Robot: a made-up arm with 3 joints. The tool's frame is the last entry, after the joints. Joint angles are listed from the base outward.
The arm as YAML. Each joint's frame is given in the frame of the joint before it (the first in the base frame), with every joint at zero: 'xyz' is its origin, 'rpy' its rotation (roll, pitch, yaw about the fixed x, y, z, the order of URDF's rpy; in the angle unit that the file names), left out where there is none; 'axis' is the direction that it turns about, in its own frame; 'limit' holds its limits. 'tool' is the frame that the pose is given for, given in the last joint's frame.
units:
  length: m
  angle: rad
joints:
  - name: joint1
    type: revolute
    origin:
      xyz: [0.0, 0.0, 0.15]
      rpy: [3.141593, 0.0, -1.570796]
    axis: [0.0, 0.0, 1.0]
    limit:
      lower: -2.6
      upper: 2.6
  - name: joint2
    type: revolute
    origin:
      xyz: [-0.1, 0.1, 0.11]
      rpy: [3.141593, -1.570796, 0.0]
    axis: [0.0, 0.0, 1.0]
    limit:
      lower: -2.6
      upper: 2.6
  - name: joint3
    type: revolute
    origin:
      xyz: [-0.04, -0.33, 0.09]
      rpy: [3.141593, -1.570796, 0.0]
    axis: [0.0, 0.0, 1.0]
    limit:
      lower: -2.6
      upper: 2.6
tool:
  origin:
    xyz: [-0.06, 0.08, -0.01]
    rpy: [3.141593, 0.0, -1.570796]
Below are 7 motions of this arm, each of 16 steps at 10 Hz.
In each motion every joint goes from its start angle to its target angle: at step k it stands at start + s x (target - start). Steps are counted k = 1, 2, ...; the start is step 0. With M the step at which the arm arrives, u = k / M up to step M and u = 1 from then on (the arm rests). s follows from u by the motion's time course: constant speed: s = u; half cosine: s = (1 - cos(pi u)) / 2; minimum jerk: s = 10 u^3 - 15 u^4 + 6 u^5.
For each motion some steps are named. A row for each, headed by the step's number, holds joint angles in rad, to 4 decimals.
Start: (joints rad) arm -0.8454 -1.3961 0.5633
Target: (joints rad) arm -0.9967 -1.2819 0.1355
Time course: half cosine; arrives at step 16
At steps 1, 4, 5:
1: -0.8469 -1.3950 0.5592
4: -0.8676 -1.3794 0.5007
5: -0.8790 -1.3707 0.4682

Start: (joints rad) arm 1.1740 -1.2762 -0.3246
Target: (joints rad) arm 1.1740 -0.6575 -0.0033
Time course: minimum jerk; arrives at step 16
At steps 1, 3, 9, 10, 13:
1: 1.1740 -1.2748 -0.3239
3: 1.1740 -1.2460 -0.3089
9: 1.1740 -0.8951 -0.1267
10: 1.1740 -0.8278 -0.0917
13: 1.1740 -0.6877 -0.0190

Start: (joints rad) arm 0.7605 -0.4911 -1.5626
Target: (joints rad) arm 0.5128 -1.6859 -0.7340
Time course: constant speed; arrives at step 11
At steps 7, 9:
7: 0.6029 -1.2514 -1.0353
9: 0.5578 -1.4687 -0.8847

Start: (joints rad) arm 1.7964 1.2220 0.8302
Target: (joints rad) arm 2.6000 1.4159 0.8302
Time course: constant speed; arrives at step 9
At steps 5, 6, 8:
5: 2.2428 1.3297 0.8302
6: 2.3321 1.3513 0.8302
8: 2.5107 1.3944 0.8302

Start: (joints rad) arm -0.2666 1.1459 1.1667
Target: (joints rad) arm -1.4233 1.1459 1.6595
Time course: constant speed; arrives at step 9
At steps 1, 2, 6, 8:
1: -0.3951 1.1459 1.2215
2: -0.5236 1.1459 1.2762
6: -1.0377 1.1459 1.4952
8: -1.2948 1.1459 1.6047

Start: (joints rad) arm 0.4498 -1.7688 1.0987
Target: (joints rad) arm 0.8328 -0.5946 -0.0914
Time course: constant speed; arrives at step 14
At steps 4, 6, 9, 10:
4: 0.5592 -1.4333 0.7587
6: 0.6139 -1.2656 0.5887
9: 0.6960 -1.0140 0.3336
10: 0.7234 -0.9301 0.2486

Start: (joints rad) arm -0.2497 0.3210 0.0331
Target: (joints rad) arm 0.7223 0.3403 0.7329
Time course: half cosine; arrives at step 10
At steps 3, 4, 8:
3: -0.0494 0.3250 0.1773
4: 0.0861 0.3277 0.2749
8: 0.6295 0.3385 0.6661

